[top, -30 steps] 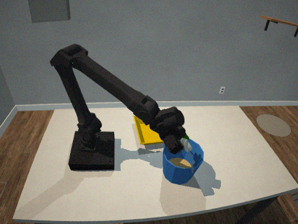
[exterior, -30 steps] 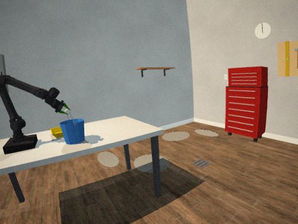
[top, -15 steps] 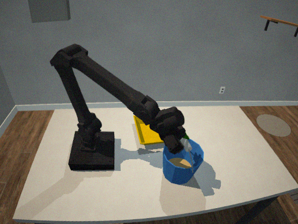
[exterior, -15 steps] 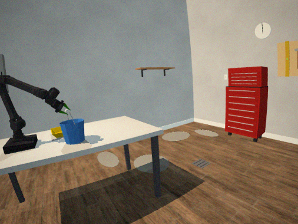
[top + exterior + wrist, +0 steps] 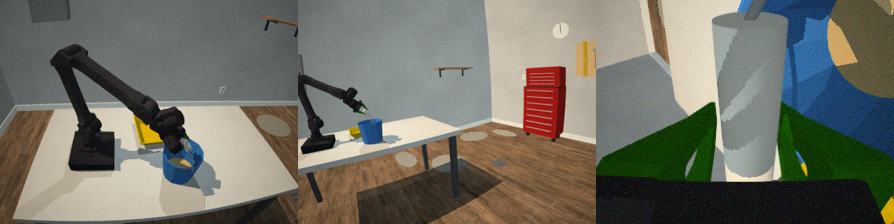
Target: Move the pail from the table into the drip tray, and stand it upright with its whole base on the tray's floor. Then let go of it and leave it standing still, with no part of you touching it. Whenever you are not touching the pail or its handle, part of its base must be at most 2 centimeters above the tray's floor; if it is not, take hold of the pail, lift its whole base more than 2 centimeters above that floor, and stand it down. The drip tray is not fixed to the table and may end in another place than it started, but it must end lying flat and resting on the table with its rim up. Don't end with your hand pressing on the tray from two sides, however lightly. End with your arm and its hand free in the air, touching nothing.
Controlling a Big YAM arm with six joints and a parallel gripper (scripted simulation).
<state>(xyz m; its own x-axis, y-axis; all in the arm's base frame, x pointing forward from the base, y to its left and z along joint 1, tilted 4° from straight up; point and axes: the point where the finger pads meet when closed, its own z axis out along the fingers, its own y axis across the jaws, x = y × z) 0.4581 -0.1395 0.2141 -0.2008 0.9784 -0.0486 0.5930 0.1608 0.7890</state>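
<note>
Now: hand 3 cm above the pail handle. Also, from my hand: blue pail: 10 cm below, 1 cm ahead; then yellow drip tray: 31 cm to the left, 23 cm below, 8 cm behind.
</note>
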